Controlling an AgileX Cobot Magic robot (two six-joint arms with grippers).
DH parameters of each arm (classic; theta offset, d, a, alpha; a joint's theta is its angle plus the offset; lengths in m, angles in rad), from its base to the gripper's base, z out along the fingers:
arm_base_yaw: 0 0.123 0 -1.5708
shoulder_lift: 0.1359 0 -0.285 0
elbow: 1.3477 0 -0.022 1.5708
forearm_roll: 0 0.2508 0 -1.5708
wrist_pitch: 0 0 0.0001 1.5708
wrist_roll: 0 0.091 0 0
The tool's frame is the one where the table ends.
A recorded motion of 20 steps. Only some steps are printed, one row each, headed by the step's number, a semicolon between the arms.
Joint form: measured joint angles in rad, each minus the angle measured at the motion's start. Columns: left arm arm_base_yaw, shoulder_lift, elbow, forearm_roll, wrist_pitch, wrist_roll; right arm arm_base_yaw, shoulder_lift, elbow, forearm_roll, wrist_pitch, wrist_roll.
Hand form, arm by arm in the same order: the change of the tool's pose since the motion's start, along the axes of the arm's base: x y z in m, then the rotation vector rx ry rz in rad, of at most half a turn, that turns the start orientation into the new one. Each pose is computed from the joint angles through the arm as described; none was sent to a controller.
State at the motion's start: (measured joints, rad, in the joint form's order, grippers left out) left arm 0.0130 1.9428 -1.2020 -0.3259 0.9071 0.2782; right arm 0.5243 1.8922 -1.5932 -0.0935 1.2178 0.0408
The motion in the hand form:
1: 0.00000 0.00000 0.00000 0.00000 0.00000 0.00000; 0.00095 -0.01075 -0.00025 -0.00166 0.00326 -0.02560
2: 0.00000 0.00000 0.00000 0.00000 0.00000 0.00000; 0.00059 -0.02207 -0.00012 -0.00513 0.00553 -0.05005
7: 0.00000 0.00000 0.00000 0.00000 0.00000 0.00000; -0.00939 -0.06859 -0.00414 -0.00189 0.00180 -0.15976
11: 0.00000 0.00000 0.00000 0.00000 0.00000 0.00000; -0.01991 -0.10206 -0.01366 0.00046 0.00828 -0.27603
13: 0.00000 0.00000 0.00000 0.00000 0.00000 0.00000; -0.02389 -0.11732 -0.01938 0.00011 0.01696 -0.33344
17: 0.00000 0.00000 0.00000 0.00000 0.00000 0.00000; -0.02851 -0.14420 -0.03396 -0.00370 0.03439 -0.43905
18: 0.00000 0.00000 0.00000 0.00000 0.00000 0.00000; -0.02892 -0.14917 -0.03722 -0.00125 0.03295 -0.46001
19: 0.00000 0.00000 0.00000 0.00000 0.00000 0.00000; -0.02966 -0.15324 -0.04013 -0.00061 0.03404 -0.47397
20: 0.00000 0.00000 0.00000 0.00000 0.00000 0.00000; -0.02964 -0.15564 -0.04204 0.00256 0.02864 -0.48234
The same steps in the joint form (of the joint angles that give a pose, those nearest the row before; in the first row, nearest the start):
1: 0.0000 0.0000 0.0000 0.0000 0.0000 0.0000; -0.0255 -0.0142 0.0221 0.0000 -0.0042 0.0005
2: 0.0000 0.0000 0.0000 0.0000 0.0000 0.0000; -0.0509 -0.0328 0.0489 -0.0022 -0.0088 0.0005
7: 0.0000 0.0000 0.0000 0.0000 0.0000 0.0000; -0.1561 -0.1283 0.2012 -0.0043 -0.0698 0.0113
11: 0.0000 0.0000 0.0000 0.0000 0.0000 0.0000; -0.2391 -0.1871 0.3186 -0.0067 -0.1202 0.0506
13: 0.0000 0.0000 0.0000 0.0000 0.0000 0.0000; -0.2811 -0.2043 0.3641 -0.0067 -0.1389 0.0680
17: 0.0000 0.0000 0.0000 0.0000 0.0000 0.0000; -0.3603 -0.2137 0.4364 -0.0104 -0.1813 0.1001
18: 0.0000 0.0000 0.0000 0.0000 0.0000 0.0000; -0.3760 -0.2137 0.4502 -0.0104 -0.1968 0.1069
19: 0.0000 0.0000 0.0000 0.0000 0.0000 0.0000; -0.3887 -0.2137 0.4626 -0.0104 -0.2081 0.1093
20: 0.0000 0.0000 0.0000 0.0000 0.0000 0.0000; -0.3966 -0.2137 0.4710 -0.0104 -0.2225 0.1112

